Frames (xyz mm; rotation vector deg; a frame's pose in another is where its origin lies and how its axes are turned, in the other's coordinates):
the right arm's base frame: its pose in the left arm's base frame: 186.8 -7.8 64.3 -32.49 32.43 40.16
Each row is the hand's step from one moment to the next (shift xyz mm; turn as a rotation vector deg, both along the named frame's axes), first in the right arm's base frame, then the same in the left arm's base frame.
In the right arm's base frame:
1: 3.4 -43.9 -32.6 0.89 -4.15 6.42
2: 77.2 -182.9 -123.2 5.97 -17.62 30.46
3: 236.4 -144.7 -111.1 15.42 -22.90 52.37
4: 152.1 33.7 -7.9 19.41 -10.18 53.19
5: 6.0 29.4 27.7 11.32 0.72 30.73
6: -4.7 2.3 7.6 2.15 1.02 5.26
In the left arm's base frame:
1: 24.6 -47.3 -12.7 5.38 1.91 5.16
2: 145.7 -161.7 -84.9 25.15 11.14 22.75
3: 222.0 -61.4 -190.0 41.15 26.03 33.67
4: 69.4 81.5 -113.4 34.72 36.30 28.05
5: -9.6 39.0 7.3 15.36 25.18 14.25
6: -2.5 4.3 7.8 2.12 4.97 2.05

